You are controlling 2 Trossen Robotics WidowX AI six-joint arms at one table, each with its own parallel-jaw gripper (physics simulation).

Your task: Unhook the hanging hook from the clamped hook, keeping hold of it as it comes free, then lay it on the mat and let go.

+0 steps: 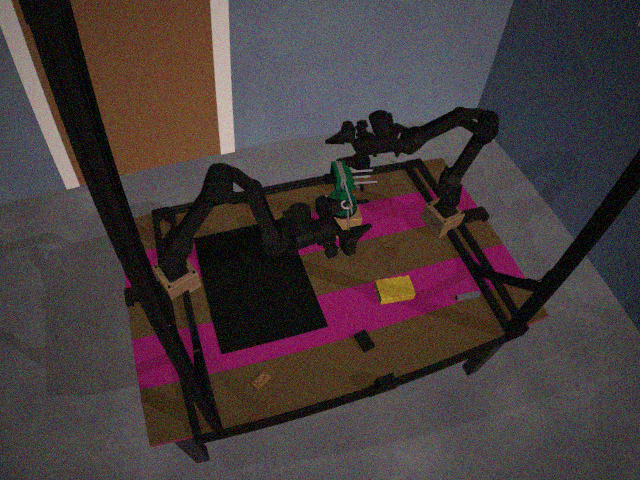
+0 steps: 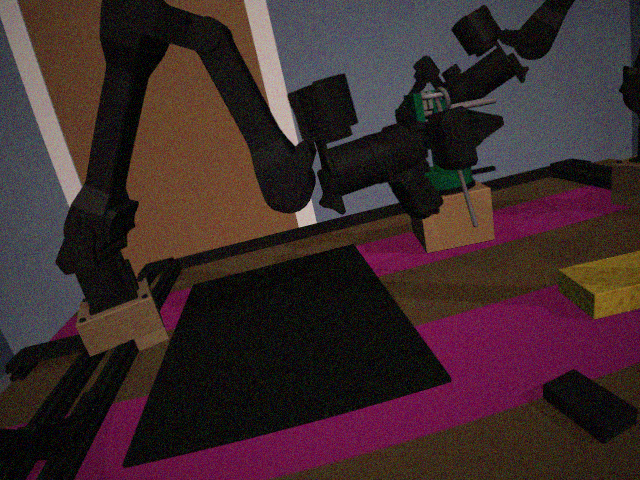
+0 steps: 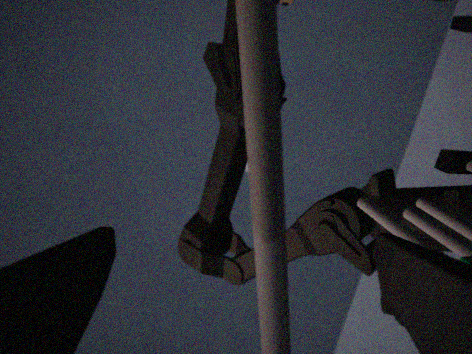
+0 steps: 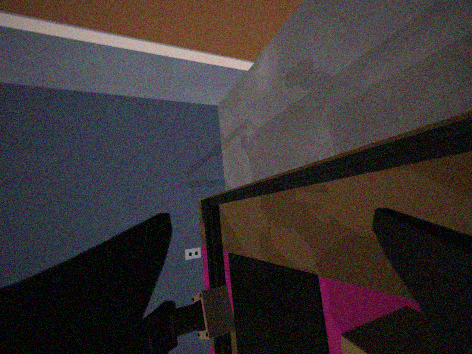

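Seen in the pictures: left gripper, fingertip midpoint: (image 1: 363,214) (image 2: 479,124) (image 3: 247,242); right gripper, fingertip midpoint: (image 1: 330,151) (image 4: 270,220); left arm's base, origin of the base link: (image 1: 174,269) (image 2: 114,299) (image 4: 200,315); right arm's base, origin of the base link: (image 1: 445,209).
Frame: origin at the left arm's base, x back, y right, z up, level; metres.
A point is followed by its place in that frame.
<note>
A green clamp (image 1: 341,183) @(y 0.134, x -0.480, z 0.157 m) (image 2: 447,178) @(y 0.148, x -0.492, z 0.043 m) stands on a wooden block (image 1: 351,221) @(y 0.171, x -0.510, z 0.011 m) (image 2: 451,229) @(y 0.155, x -0.481, z -0.034 m) and holds the clamped hook (image 1: 341,165) (image 2: 441,95) at its top. The grey hanging hook (image 1: 349,218) @(y 0.221, x -0.432, z 0.124 m) (image 2: 468,200) @(y 0.241, x -0.432, z 0.037 m) (image 3: 264,182) @(y 0.228, x -0.430, z 0.082 m) hangs from it, its straight shank pointing down in front of the block. My left gripper (image 1: 353,235) (image 2: 456,162) is open, with its fingers on either side of the shank and not closed on it. My right gripper (image 1: 337,138) (image 2: 432,71) (image 4: 270,220) @(y -0.027, x -0.589, z 0.108 m) is open and empty, above and behind the clamp. The black mat (image 1: 256,295) @(y 0.173, x -0.159, z -0.061 m) (image 2: 285,343) @(y 0.196, x -0.168, z -0.061 m) (image 4: 277,309) @(y 0.023, x -0.274, z -0.061 m) lies flat to the left.
A yellow block (image 1: 394,289) @(y 0.406, x -0.471, z -0.037 m) lies on a pink stripe to the right of the mat. A small black block (image 1: 364,340) @(y 0.465, x -0.299, z -0.052 m) and a grey piece (image 1: 468,296) @(y 0.567, x -0.645, z -0.053 m) lie nearer the table's front and right edges. Grey rods (image 1: 366,178) @(y 0.147, x -0.569, z 0.142 m) (image 2: 475,102) @(y 0.164, x -0.553, z 0.145 m) stick out of the clamp.
</note>
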